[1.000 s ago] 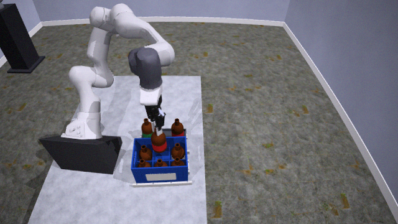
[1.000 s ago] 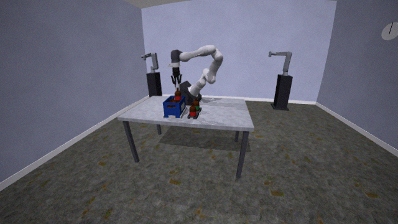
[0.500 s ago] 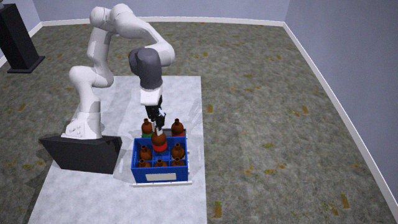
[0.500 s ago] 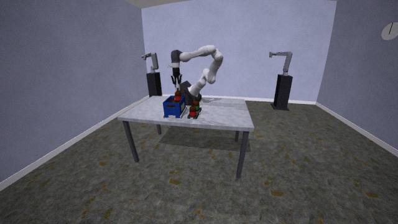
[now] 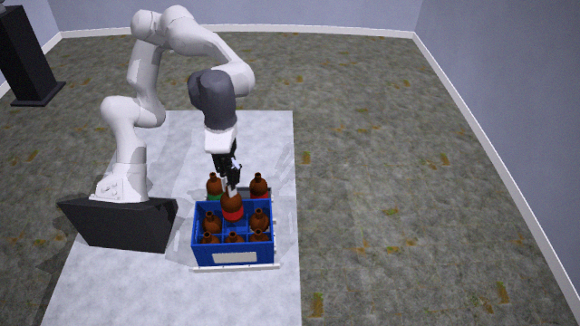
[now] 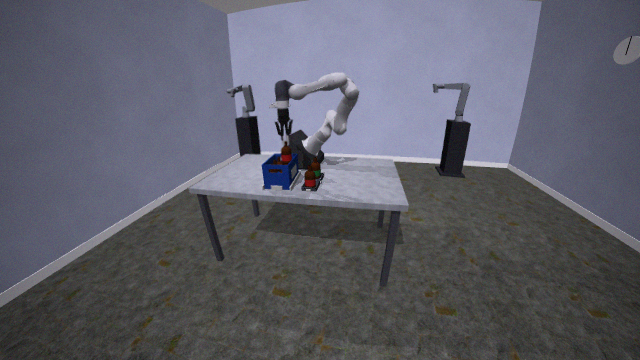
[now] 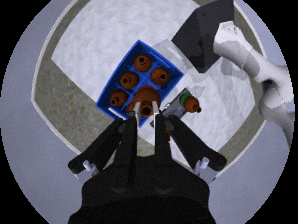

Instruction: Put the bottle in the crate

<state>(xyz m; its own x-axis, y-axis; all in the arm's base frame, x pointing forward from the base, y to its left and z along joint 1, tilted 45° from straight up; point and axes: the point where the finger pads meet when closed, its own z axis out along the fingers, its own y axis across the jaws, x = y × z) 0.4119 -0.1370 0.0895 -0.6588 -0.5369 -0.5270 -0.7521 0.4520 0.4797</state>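
The bottle lies 90 mm below my hand. The rest, counted from my hand: dark tray: 20 mm behind, 190 mm to the left, 300 mm below; crate: 10 mm ahead, 40 mm to the right, 230 mm below.
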